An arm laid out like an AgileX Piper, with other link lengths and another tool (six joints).
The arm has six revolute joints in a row. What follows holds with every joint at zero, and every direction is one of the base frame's.
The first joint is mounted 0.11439 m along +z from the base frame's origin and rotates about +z.
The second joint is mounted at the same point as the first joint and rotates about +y.
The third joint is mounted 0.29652 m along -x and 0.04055 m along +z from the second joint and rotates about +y.
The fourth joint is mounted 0.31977 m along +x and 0.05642 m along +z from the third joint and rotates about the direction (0.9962, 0, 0.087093).
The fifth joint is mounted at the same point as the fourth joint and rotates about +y.
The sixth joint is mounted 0.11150 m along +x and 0.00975 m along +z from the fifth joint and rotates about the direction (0.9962, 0, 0.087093).
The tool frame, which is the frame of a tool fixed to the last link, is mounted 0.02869 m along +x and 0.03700 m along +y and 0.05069 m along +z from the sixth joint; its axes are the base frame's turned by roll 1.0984, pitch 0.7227 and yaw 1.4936 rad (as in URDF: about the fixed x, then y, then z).
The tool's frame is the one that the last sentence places.
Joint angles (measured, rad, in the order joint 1, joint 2, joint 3, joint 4, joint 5, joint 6), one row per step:
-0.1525, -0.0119, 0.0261, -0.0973, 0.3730, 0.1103
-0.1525, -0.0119, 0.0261, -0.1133, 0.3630, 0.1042
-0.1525, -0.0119, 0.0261, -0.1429, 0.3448, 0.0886
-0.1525, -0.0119, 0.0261, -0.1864, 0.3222, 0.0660
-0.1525, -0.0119, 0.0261, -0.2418, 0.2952, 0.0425
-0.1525, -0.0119, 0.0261, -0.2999, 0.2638, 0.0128
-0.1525, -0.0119, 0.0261, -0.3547, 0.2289, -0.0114
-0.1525, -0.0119, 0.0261, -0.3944, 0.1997, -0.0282
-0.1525, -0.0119, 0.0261, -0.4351, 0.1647, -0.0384
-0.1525, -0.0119, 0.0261, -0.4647, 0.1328, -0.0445
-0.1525, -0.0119, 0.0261, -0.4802, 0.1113, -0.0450
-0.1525, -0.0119, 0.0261, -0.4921, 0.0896, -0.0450
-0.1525, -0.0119, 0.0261, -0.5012, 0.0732, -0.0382
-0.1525, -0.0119, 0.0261, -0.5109, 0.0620, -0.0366
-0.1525, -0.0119, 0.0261, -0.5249, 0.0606, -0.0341
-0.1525, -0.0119, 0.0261, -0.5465, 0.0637, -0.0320
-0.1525, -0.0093, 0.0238, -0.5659, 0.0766, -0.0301
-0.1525, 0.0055, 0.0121, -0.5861, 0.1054, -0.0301
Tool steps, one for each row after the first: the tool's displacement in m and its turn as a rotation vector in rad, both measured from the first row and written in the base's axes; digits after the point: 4 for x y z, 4 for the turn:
0.0000, 0.0004, 0.0008, -0.0231, -0.0063, 0.0016
-0.0001, 0.0013, 0.0021, -0.0699, -0.0167, 0.0061
-0.0003, 0.0027, 0.0032, -0.1378, -0.0276, 0.0125
-0.0004, 0.0044, 0.0043, -0.2191, -0.0402, 0.0198
-0.0007, 0.0067, 0.0054, -0.3099, -0.0548, 0.0300
-0.0010, 0.0092, 0.0070, -0.3930, -0.0740, 0.0404
-0.0014, 0.0115, 0.0086, -0.4533, -0.0916, 0.0491
-0.0019, 0.0141, 0.0111, -0.5092, -0.1159, 0.0584
-0.0026, 0.0166, 0.0137, -0.5497, -0.1399, 0.0669
-0.0031, 0.0183, 0.0157, -0.5691, -0.1577, 0.0723
-0.0037, 0.0200, 0.0179, -0.5845, -0.1765, 0.0777
-0.0042, 0.0212, 0.0199, -0.5896, -0.1921, 0.0810
-0.0045, 0.0222, 0.0209, -0.5994, -0.2014, 0.0841
-0.0045, 0.0224, 0.0205, -0.6109, -0.2005, 0.0852
-0.0043, 0.0224, 0.0191, -0.6296, -0.1936, 0.0858
-0.0036, 0.0215, 0.0173, -0.6446, -0.1774, 0.0837
-0.0019, 0.0190, 0.0157, -0.6590, -0.1426, 0.0782

